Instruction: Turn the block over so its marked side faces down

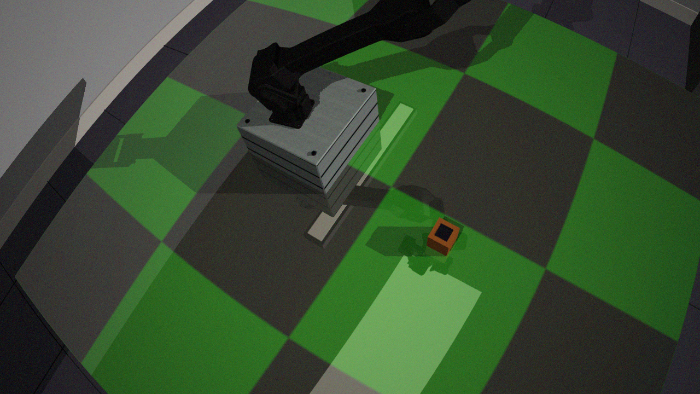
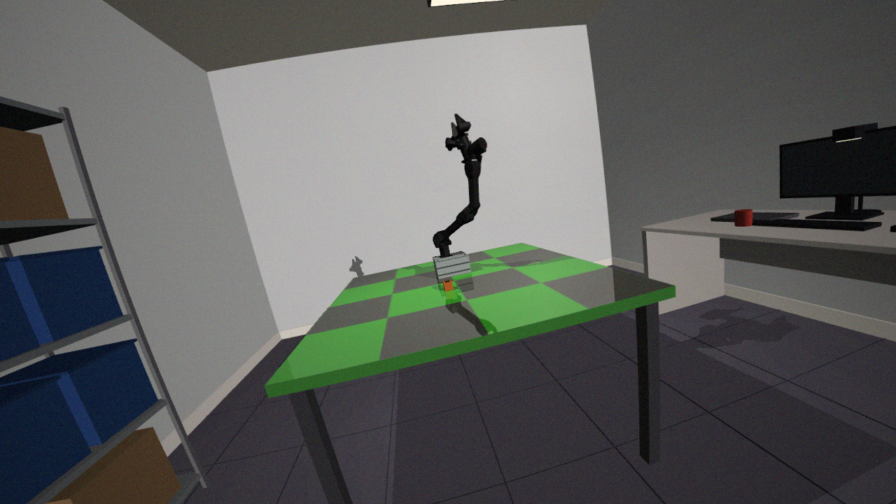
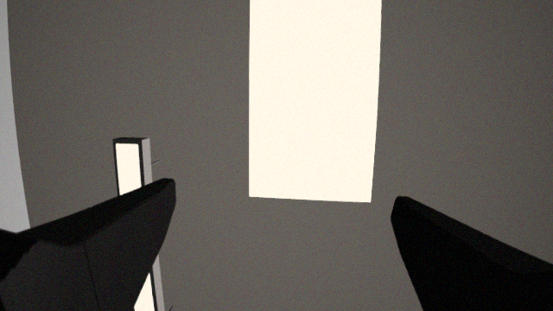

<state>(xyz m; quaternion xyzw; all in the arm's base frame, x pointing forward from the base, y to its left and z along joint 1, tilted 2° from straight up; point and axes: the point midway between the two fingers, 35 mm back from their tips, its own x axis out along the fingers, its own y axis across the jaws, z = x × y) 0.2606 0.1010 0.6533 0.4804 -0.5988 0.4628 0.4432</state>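
My gripper tip is 8 cm short of the orange block, 21 cm to the left of it and 76 cm above it.
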